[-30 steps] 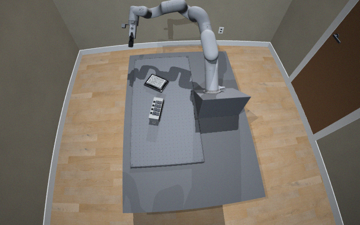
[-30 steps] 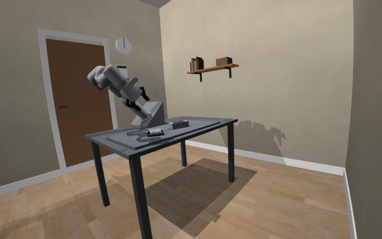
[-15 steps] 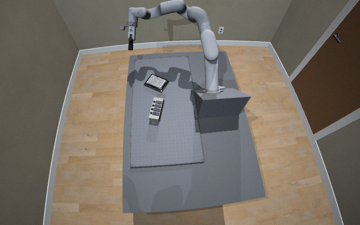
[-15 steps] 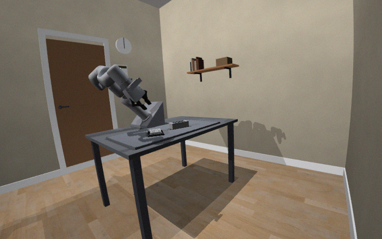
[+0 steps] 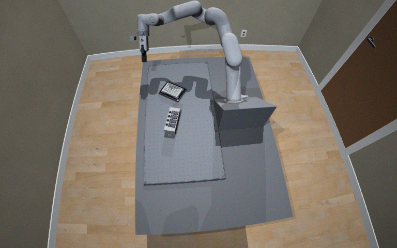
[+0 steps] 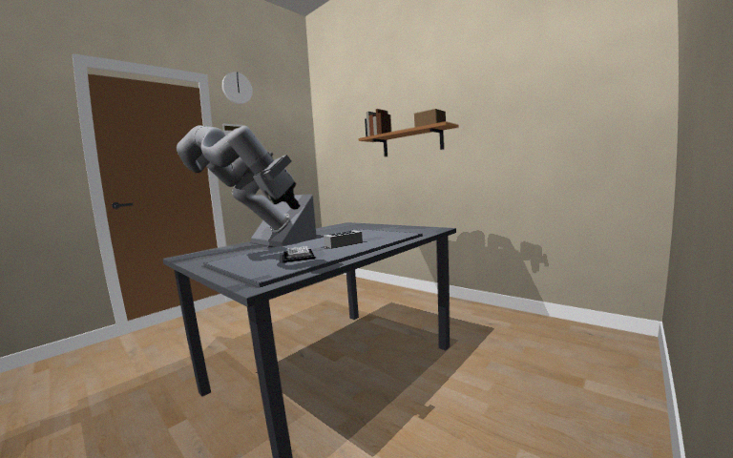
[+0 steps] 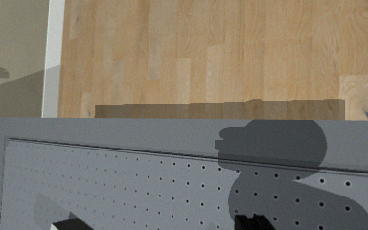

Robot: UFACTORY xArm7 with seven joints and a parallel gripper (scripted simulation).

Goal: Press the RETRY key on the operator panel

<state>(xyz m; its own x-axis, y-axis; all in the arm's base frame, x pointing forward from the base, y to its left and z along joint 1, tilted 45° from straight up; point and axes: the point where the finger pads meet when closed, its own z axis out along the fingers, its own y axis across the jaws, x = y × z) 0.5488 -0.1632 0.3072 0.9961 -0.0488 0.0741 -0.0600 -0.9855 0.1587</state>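
My hand is 390 mm to the right of the operator panel, 190 mm above it and 160 mm past it.
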